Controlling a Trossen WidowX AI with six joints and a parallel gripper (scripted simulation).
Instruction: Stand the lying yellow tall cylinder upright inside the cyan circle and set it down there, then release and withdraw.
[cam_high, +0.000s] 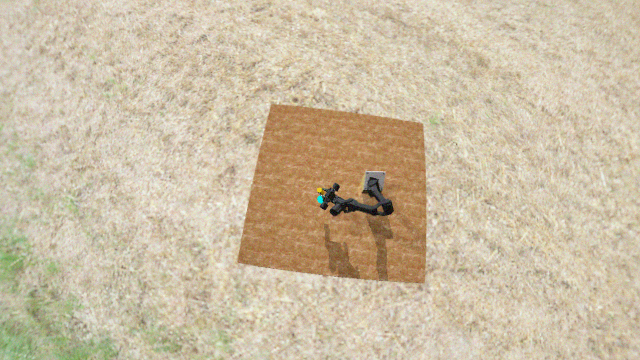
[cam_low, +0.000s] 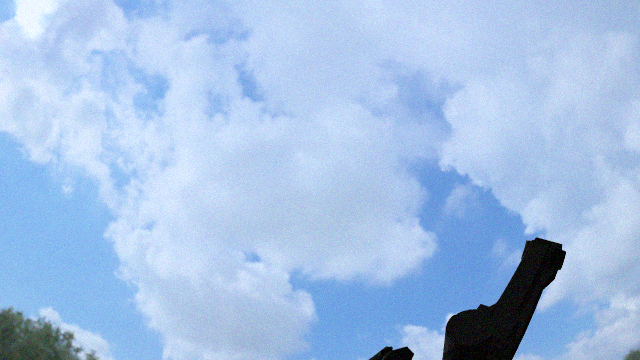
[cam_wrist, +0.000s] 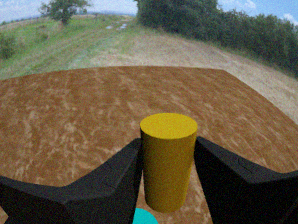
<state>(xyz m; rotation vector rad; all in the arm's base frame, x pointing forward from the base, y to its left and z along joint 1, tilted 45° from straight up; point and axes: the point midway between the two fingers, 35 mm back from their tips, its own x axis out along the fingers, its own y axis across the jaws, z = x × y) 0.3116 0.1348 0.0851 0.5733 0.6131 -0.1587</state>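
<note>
My gripper tip is 14 cm above the cyan circle, 2 cm past it and 1 cm to the right of it. Round my gripper tip: yellow tall cylinder: 2 cm below, 1 cm behind.
</note>
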